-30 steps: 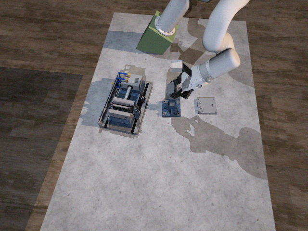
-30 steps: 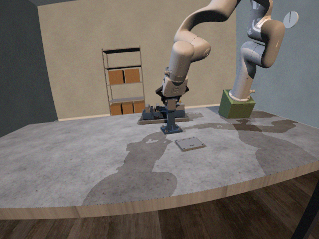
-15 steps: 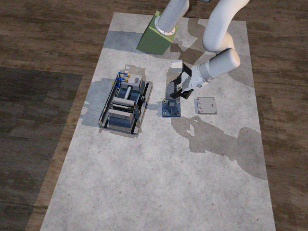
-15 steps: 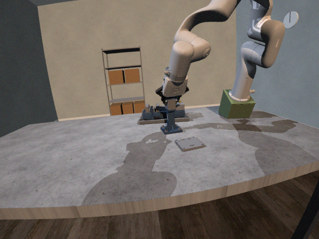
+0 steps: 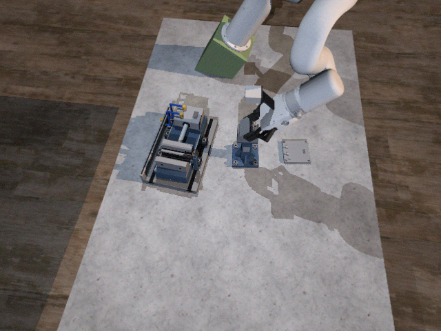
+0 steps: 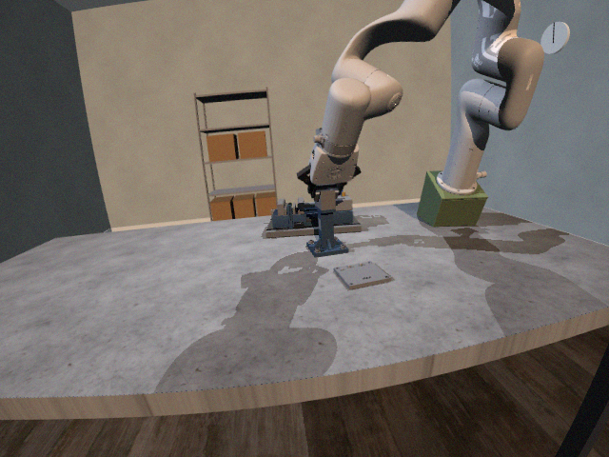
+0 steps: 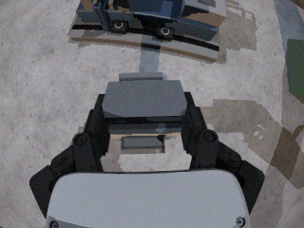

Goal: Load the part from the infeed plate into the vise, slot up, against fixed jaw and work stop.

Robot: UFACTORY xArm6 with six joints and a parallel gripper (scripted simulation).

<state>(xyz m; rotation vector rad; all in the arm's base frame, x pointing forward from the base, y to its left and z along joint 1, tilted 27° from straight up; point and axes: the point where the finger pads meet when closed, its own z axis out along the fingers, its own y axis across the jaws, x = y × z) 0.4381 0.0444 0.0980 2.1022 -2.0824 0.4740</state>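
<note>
The part lies right at my hand. Also, from my hand: air cylinder rod (22 cm to the right, 9 cm below, 1 cm behind); air cylinder (21 cm to the right, 9 cm below, 9 cm behind); blue vise body (22 cm to the right, 12 cm below, 1 cm ahead).
</note>
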